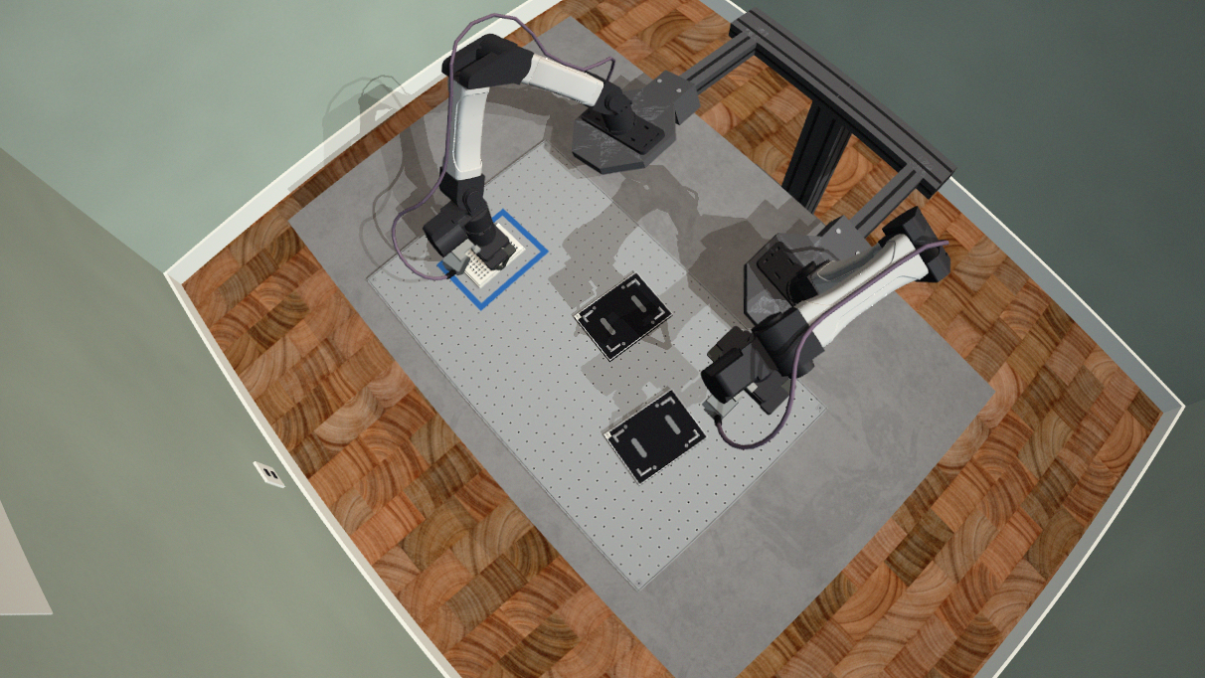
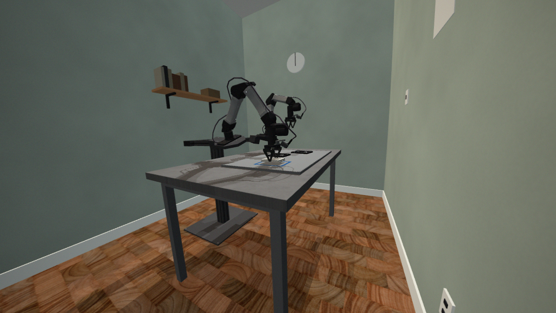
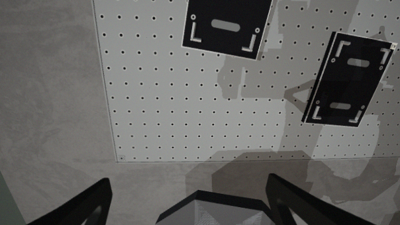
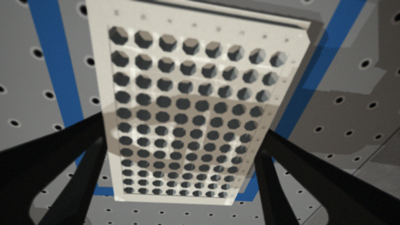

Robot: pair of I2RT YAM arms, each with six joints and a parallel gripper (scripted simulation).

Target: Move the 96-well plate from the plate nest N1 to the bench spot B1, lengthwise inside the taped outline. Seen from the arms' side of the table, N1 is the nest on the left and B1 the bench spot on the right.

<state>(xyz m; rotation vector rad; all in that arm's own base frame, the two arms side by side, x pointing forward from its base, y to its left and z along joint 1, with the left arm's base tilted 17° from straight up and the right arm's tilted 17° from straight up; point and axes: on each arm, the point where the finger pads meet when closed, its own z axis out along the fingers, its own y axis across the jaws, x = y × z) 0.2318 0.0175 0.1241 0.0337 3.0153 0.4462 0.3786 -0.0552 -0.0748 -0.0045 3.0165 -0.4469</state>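
Now: the cream 96-well plate right at my right hand. The rest, counted from my right hand: A1 label (23 cm to the left, 5 cm behind, 1 cm below).
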